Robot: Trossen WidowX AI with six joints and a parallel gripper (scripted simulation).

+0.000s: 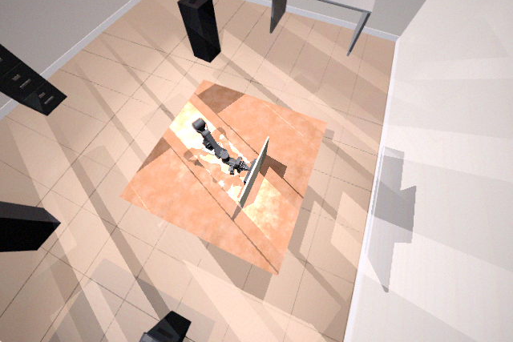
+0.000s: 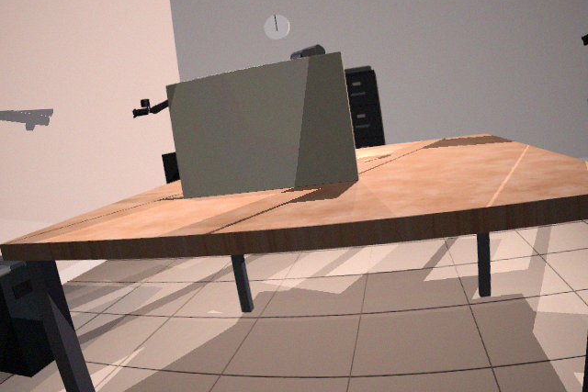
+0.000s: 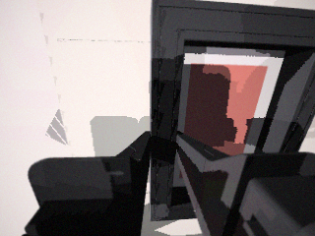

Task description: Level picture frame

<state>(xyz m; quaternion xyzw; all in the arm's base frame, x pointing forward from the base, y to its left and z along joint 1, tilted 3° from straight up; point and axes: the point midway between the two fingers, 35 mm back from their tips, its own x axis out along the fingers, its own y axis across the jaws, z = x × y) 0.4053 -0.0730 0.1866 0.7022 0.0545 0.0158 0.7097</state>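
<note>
Now: gripper tip 5 cm above the picture frame and 1 cm short of it. Round my gripper tip: wall panel: 7 cm below, 2 cm ahead, 1 cm to the left.
</note>
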